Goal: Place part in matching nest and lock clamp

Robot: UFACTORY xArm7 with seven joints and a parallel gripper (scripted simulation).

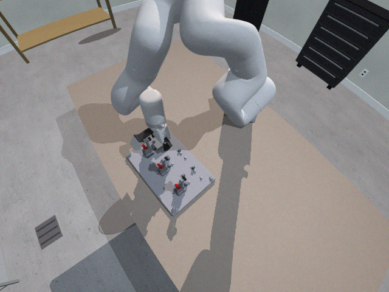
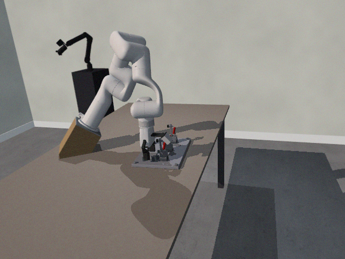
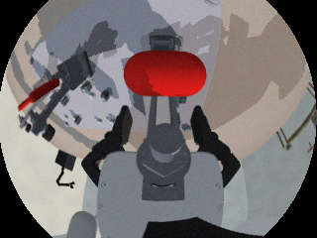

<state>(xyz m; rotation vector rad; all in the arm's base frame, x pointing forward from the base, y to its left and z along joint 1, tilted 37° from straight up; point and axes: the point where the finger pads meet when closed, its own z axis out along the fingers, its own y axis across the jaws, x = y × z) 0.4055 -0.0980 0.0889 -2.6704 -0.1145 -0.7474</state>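
The grey block part lies 1 cm below my hand. Round my hand: grey fixture plate: 12 cm to the left, 4 cm below, 2 cm ahead.
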